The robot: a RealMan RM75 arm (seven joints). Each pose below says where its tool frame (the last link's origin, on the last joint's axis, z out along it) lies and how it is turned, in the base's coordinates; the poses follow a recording.
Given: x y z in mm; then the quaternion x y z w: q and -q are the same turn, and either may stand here.
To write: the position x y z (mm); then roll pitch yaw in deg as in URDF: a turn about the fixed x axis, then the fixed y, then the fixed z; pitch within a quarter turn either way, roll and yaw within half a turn. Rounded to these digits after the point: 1 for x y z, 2 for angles.
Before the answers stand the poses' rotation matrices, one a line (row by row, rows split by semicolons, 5 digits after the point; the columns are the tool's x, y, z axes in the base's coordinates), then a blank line. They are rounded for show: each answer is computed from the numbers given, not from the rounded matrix.
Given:
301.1, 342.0, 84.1, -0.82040, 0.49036, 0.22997, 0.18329
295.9, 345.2, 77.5, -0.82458, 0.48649, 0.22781, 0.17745
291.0, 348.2, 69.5, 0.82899, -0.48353, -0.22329, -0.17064
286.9, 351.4, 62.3, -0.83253, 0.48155, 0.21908, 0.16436
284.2, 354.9, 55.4, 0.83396, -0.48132, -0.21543, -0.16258
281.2, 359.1, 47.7, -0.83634, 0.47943, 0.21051, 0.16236
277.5, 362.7, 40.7, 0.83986, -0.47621, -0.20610, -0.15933
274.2, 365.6, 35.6, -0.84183, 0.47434, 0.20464, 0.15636
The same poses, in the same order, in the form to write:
0.41332 -0.88889 -0.19758; -0.72029 -0.45190 0.52628; -0.55710 -0.07521 -0.82704
0.42285 -0.88316 -0.20304; -0.72146 -0.46367 0.51430; -0.54836 -0.07099 -0.83323
0.43268 -0.87789 -0.20519; -0.72548 -0.47416 0.49885; -0.53523 -0.06698 -0.84205
0.44023 -0.87382 -0.20648; -0.72979 -0.48219 0.48466; -0.52307 -0.06267 -0.84998
0.44384 -0.87285 -0.20281; -0.73275 -0.48380 0.47855; -0.51583 -0.06379 -0.85432
0.45166 -0.87030 -0.19644; -0.73358 -0.48757 0.47343; -0.50780 -0.06973 -0.85865
0.46150 -0.86557 -0.19444; -0.73422 -0.49568 0.46392; -0.49794 -0.07134 -0.86427
0.46625 -0.86262 -0.19621; -0.73463 -0.50111 0.45739; -0.49288 -0.06912 -0.86735

301.1, 342.0, 84.1, -174.80, 33.86, -60.15
295.9, 345.2, 77.5, -175.13, 33.25, -59.62
291.0, 348.2, 69.5, -175.45, 32.36, -59.19
286.9, 351.4, 62.3, -175.78, 31.54, -58.90
284.2, 354.9, 55.4, -175.73, 31.05, -58.80
281.2, 359.1, 47.7, -175.36, 30.52, -58.38
277.5, 362.7, 40.7, -175.28, 29.86, -57.85
274.2, 365.6, 35.6, -175.44, 29.53, -57.60

